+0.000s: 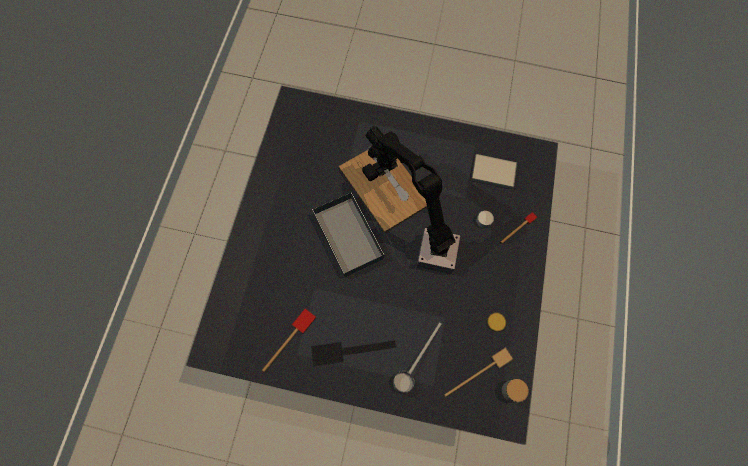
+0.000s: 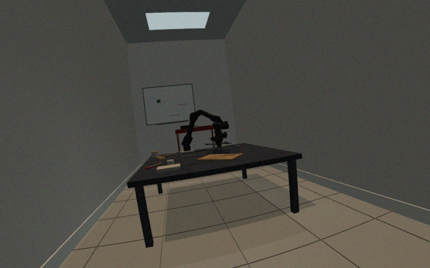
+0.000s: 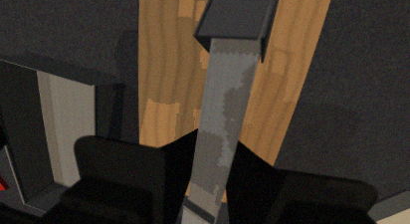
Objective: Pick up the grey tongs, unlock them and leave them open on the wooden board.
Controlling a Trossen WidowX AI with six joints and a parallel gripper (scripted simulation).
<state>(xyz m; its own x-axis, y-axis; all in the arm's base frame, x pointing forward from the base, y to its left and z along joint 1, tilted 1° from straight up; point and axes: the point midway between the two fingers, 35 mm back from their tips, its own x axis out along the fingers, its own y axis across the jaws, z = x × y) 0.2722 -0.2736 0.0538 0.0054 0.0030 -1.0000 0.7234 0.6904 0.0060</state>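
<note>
The wooden board lies 9 cm below my gripper tip, 1 cm to the left of it and 1 cm behind it. Round my gripper tip: white disc 45 cm behind, 9 cm to the left, 8 cm below; then cream block 47 cm behind, 15 cm to the right, 9 cm below; then roasting tin 27 cm to the left, 10 cm ahead, 7 cm below.
</note>
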